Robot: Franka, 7 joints.
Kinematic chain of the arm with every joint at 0, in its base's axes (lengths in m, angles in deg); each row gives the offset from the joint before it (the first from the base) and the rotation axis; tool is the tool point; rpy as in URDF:
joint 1: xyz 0 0 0.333 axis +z
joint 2: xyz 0 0 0 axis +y
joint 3: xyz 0 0 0.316 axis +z
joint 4: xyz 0.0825 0 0 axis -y
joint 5: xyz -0.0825 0 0.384 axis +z
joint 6: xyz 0 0 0 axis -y
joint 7: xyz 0.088 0 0 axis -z
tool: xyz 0 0 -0.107 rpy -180 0 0
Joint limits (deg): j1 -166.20..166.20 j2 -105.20..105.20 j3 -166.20..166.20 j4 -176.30..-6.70 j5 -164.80..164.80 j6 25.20..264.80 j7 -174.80..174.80
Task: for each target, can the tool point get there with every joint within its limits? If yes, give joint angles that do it. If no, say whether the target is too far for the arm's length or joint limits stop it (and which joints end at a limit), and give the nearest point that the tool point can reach.
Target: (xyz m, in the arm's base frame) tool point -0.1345 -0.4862 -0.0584
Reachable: yes | joints -116.17 73.11 11.82 -78.97 -6.66 76.50 52.23
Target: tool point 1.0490 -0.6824 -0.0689
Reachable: no: too far | nearest point 0.6847 -0.4454 0.0707 | short by 0.456 m
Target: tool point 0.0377 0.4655 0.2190
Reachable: yes | joints -140.23 -19.24 -128.46 -134.35 117.45 171.64 136.55
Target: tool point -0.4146 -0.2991 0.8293
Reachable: yes | joints -68.53 8.73 -81.17 -60.88 -13.12 82.11 20.57
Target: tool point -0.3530 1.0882 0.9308
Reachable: no: too far | nearest point -0.2346 0.7232 0.7303 | short by 0.433 m
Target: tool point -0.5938 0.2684 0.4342
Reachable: yes | joints 20.12 -59.23 101.20 -100.61 -25.79 239.38 -98.16
